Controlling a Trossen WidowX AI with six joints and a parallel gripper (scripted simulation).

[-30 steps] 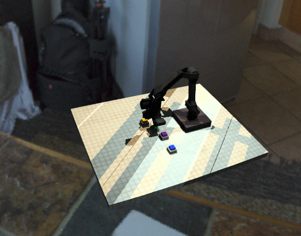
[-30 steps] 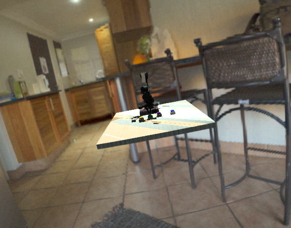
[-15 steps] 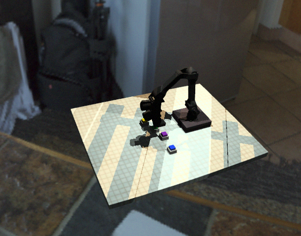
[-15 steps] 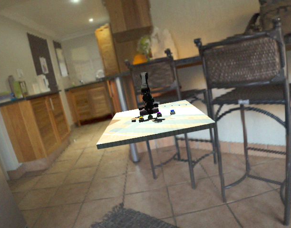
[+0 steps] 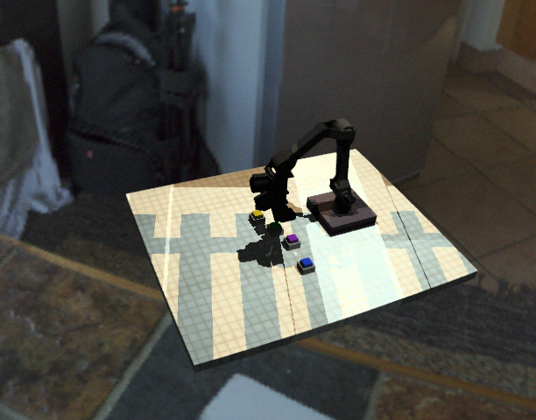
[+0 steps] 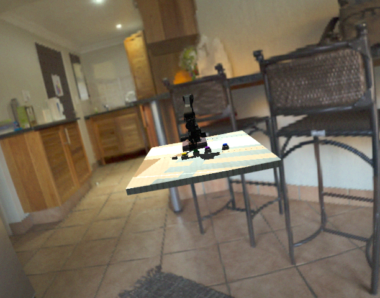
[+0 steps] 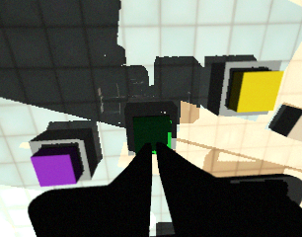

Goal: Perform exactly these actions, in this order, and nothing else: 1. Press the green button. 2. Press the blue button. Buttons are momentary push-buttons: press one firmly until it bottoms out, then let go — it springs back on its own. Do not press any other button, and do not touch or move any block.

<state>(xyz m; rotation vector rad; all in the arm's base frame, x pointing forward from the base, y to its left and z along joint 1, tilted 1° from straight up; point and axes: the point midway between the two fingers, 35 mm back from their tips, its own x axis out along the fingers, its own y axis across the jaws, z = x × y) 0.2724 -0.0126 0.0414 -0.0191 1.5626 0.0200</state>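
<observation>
Now: gripper tip 2 cm above the green button. Round my gripper tip: yellow button 4 cm ahead, 9 cm to the right, 2 cm below; then purple button 3 cm behind, 9 cm to the left, 2 cm below; then blue button 2 cm behind, 22 cm to the left, 2 cm below.
</observation>
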